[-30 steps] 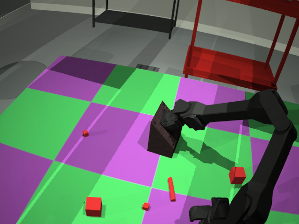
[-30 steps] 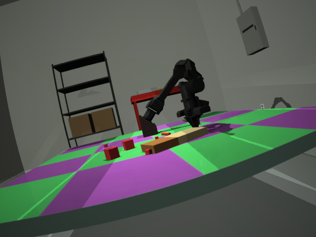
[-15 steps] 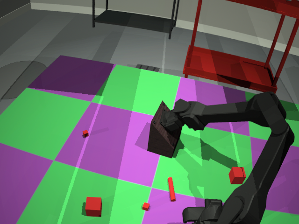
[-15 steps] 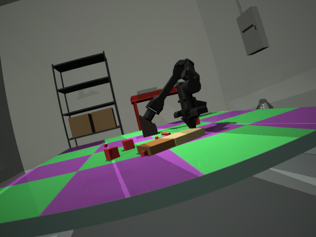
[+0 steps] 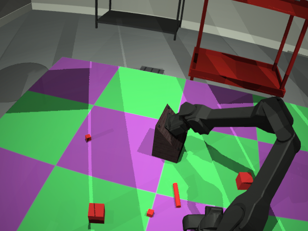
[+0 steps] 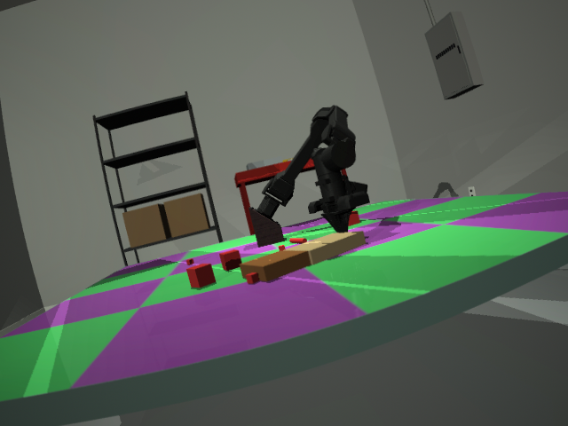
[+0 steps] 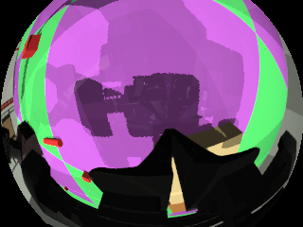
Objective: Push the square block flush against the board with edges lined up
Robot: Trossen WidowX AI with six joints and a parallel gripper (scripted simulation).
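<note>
The board is 7 cm to the right of my gripper tip, 6 cm ahead of it and 1 cm above it. The rest, counted from my gripper tip: red rod 20 cm behind, 7 cm to the right; then square block 19 cm to the right, 11 cm ahead, 1 cm above.
</note>
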